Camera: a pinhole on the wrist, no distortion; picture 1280 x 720 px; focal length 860.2 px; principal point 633.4 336.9 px. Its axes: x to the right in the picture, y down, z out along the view. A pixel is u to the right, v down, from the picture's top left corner.
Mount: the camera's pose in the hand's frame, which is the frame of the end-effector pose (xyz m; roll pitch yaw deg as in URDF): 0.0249 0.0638 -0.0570 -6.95 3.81 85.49
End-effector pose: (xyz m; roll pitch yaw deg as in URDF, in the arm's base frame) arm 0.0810 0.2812 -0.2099 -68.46 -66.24 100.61
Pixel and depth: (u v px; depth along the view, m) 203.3 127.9 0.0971
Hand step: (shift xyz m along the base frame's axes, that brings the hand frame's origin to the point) -0.0520 0.0067 0.0292
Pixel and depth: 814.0 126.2 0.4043
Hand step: -0.3932 -0.0105 0.0633
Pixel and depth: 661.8 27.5 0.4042
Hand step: -0.3664 -0.0569 0.1296
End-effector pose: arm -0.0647 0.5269 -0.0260 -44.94 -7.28 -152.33
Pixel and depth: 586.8 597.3 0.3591
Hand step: 0.2471 -0.1625 0.1301
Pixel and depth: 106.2 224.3 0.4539
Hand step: 0.1164 -0.1263 0.4230
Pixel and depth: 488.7 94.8 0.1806
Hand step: 0.0182 -0.1290 0.0673
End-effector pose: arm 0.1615 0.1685 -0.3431 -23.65 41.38 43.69
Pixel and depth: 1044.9 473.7 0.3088
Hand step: -0.1842 0.2541 0.1203
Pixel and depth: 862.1 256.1 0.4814
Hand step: -0.1047 0.4151 0.2030
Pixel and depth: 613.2 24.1 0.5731
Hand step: 0.1102 0.5030 0.2367
